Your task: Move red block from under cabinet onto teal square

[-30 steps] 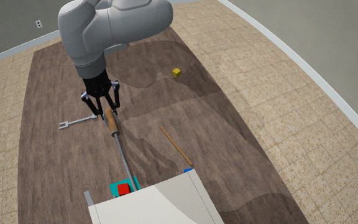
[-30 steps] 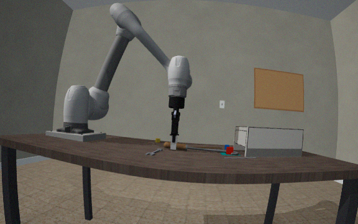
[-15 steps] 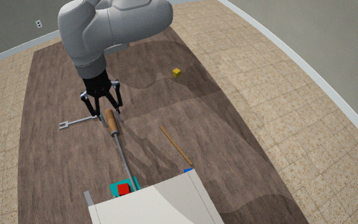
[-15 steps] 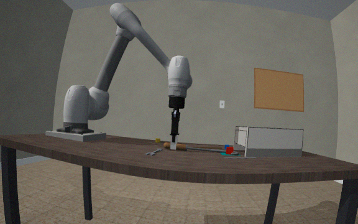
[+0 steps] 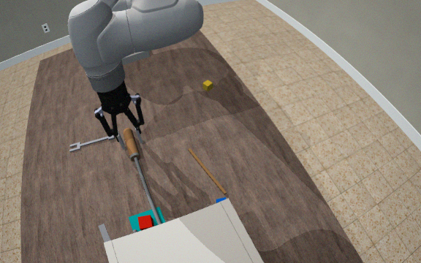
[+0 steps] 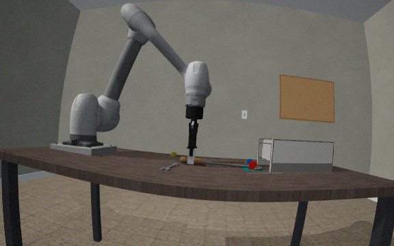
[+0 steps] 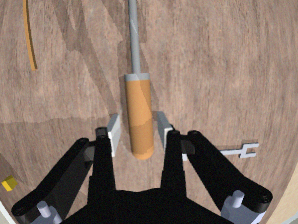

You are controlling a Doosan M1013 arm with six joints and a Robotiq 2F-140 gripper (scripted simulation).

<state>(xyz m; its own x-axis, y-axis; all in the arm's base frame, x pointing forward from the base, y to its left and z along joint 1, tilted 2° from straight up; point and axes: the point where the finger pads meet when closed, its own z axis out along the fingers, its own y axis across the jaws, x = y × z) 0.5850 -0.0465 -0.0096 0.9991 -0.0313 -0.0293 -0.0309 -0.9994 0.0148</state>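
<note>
My hand is 130 mm short of the hook tool, 40 mm to the left of it and 30 mm above it. From my hand the other things lie so: grey wrench (70 mm behind, 130 mm to the right, 40 mm below); then thin wooden stick (180 mm ahead, 170 mm to the left, 40 mm below); then red block (270 mm ahead, 40 mm to the right, 20 mm below).
</note>
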